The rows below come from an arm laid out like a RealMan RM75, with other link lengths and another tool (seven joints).
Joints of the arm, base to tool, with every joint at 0 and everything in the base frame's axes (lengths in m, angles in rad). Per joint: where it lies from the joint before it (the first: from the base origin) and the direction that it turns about. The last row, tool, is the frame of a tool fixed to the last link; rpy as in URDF.
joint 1: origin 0.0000 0.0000 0.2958 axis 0 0 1
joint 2: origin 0.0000 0.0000 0.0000 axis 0 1 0
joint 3: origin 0.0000 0.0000 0.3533 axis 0 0 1
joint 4: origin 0.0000 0.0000 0.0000 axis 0 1 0
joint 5: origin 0.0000 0.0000 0.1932 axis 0 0 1
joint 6: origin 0.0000 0.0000 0.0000 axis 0 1 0
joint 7: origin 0.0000 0.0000 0.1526 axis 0 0 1
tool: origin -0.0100 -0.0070 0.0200 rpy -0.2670 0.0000 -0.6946
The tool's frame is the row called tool.
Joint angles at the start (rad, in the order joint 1, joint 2, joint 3, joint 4, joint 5, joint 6, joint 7):
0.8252 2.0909 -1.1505 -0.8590 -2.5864 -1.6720 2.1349
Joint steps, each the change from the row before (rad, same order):
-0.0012 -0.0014 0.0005 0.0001 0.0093 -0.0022 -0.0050
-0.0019 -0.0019 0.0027 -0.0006 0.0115 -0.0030 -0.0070
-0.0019 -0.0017 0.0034 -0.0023 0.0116 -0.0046 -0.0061
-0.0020 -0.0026 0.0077 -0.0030 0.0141 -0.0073 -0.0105
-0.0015 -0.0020 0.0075 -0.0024 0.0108 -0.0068 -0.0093
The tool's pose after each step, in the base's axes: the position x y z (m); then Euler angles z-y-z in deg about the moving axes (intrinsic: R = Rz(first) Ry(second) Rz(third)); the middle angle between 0 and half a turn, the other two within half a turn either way. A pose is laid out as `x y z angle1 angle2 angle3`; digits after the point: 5 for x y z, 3 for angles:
0.26053 0.40334 -0.05325 -47.828 147.301 126.492
0.25963 0.40301 -0.05269 -48.695 147.705 125.322
0.25840 0.40267 -0.05195 -49.632 148.130 124.091
0.25675 0.40249 -0.05044 -50.897 148.725 122.368
0.25540 0.40231 -0.04909 -51.995 149.194 120.881

